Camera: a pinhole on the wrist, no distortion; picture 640 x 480 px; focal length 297.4 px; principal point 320.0 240.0 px. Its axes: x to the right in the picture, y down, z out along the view. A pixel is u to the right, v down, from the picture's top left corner.
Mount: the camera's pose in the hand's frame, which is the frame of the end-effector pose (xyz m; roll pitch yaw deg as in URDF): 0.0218 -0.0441 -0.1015 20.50 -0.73 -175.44
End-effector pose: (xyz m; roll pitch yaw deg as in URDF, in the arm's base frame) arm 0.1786 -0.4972 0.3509 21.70 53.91 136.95
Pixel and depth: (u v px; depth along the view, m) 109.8 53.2 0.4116
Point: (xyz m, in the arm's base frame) -0.3109 -0.4072 0.3040
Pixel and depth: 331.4 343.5 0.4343
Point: 0.0974 -0.1962 0.5313
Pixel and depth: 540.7 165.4 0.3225
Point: 0.1181 -0.5113 0.6586
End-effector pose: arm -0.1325 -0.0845 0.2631 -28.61 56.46 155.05
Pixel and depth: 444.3 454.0 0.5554
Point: -0.5229 0.0340 0.7551
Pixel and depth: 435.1 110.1 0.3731
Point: -0.2306 -0.3606 0.4140
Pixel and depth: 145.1 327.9 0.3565
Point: -0.4802 -0.0626 0.1981
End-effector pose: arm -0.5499 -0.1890 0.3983 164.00 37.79 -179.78
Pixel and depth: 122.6 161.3 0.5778
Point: -0.6854 0.2341 -0.0537
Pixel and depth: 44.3 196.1 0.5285
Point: -0.7735 0.1522 -0.1237
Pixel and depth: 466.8 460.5 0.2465
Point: -0.3411 -0.2672 0.2747
